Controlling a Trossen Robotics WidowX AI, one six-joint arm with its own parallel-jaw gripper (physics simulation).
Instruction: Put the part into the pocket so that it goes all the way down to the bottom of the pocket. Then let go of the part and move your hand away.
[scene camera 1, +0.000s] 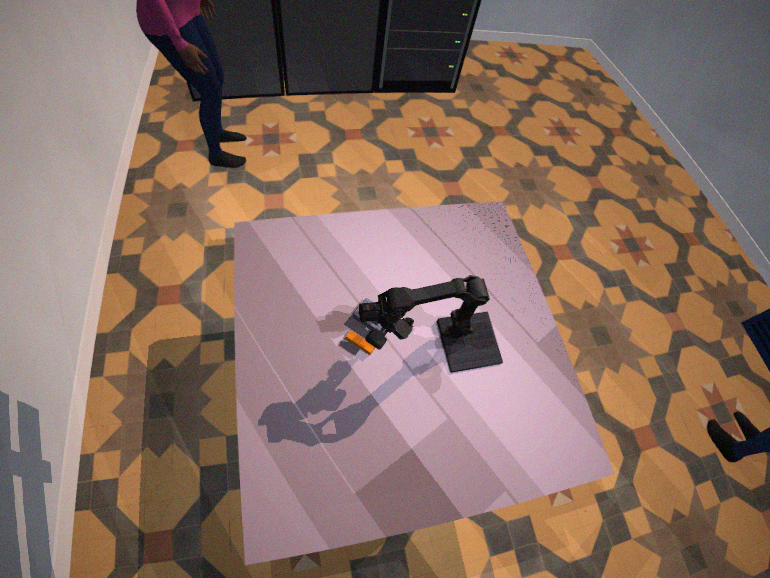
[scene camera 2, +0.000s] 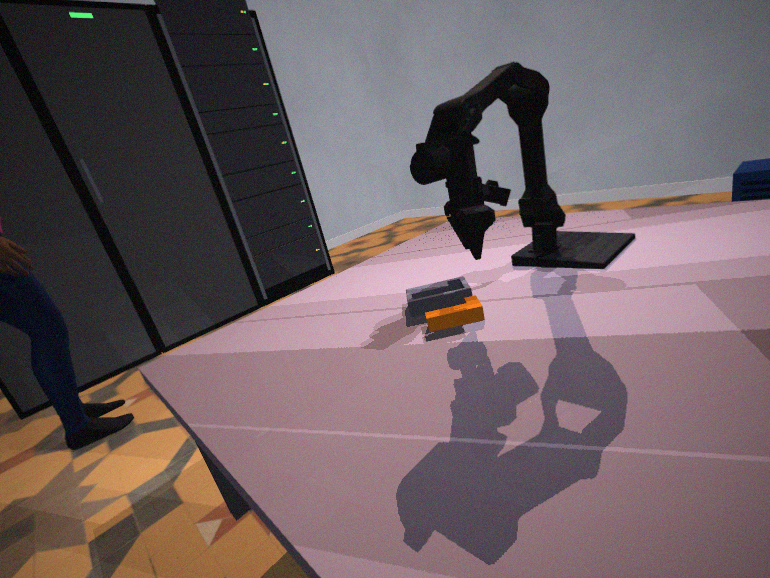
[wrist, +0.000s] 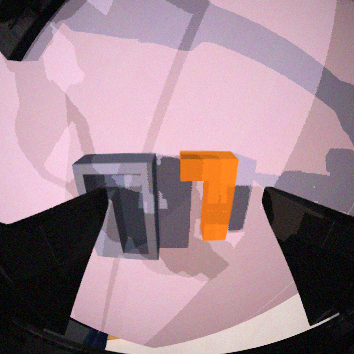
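Pixels of known places: gripper, fingertip midpoint: (scene camera 1: 384, 332) (scene camera 2: 472, 253) (wrist: 186, 195); arm's base at its link origin: (scene camera 1: 457, 329) (scene camera 2: 544, 248) (wrist: 12, 4).
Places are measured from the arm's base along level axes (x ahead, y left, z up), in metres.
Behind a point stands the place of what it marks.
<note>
The orange L-shaped part (scene camera 1: 360, 342) @[x 0.381, y -0.073, z 0.006 m] (scene camera 2: 455, 314) @[x 0.390, y -0.067, z 0.001 m] (wrist: 217, 195) @[x 0.369, y -0.069, z 0.006 m] lies outside the pocket, beside the grey pocket block (scene camera 1: 355, 321) @[x 0.360, y -0.173, z -0.012 m] (scene camera 2: 435, 303) @[x 0.335, y -0.142, z -0.004 m] (wrist: 152, 215) @[x 0.322, y -0.128, z 0.012 m]. A strip of surface and shadow shows between them in the wrist view. The block's L-shaped pocket (wrist: 132, 220) @[x 0.314, y -0.173, z -0.019 m] is open at the top and holds no part. In the wrist view the part's short leg points left, towards the block. My gripper (scene camera 1: 376, 339) @[x 0.304, y -0.051, z 0.094 m] (scene camera 2: 477, 255) @[x 0.304, y -0.051, z 0.094 m] (wrist: 186, 195) @[x 0.304, y -0.051, z 0.094 m] is open and empty, above the part and block and clear of both. Whether the part rests flat on the table is hard to tell.
The pink table top (scene camera 1: 298, 497) @[x 0.747, y 0.352, z -0.024 m] (scene camera 2: 310, 398) @[x 0.667, y -0.206, z -0.024 m] carries the arm's black base plate (scene camera 1: 475, 354) @[x -0.023, y 0.117, z -0.007 m] (scene camera 2: 590, 248) @[x 0.001, y 0.104, z -0.007 m], away from the part and block. The arm's shadow falls across the table. Dark cabinets (scene camera 1: 329, 43) (scene camera 2: 87, 155) and a person (scene camera 1: 211, 87) (scene camera 2: 46, 348) stand beyond the table.
</note>
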